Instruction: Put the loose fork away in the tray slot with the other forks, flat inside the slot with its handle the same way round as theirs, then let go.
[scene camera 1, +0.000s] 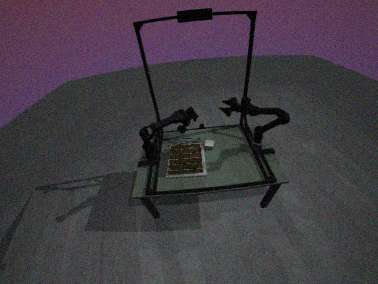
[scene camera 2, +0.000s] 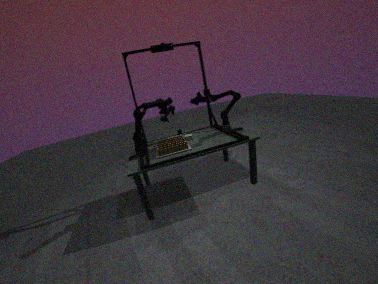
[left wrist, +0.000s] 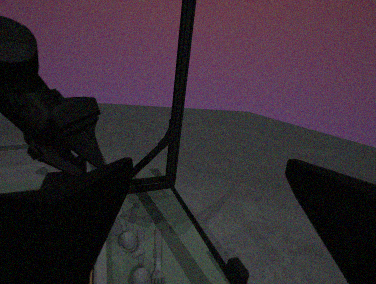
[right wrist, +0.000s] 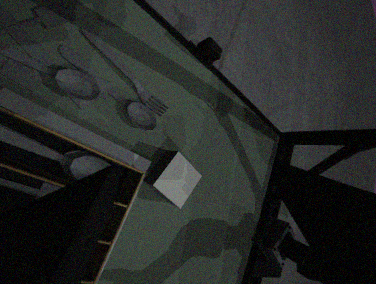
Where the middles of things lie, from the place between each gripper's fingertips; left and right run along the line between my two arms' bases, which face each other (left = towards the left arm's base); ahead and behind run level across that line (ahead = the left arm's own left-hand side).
Labels:
Now: the wooden cutlery tray (scene camera 1: 188, 165) 14 cm ahead of my right hand, 8 cm to the right of it and 24 cm below it. The rest, counted from my right hand: white block (right wrist: 173, 177): 15 cm to the left, 25 cm below.
Now: the white block 6 cm ahead of my left hand, 10 cm to the right of it and 38 cm below it. Also, from my left hand: wooden cutlery tray 20 cm ahead, 33 cm to the right, 36 cm below.

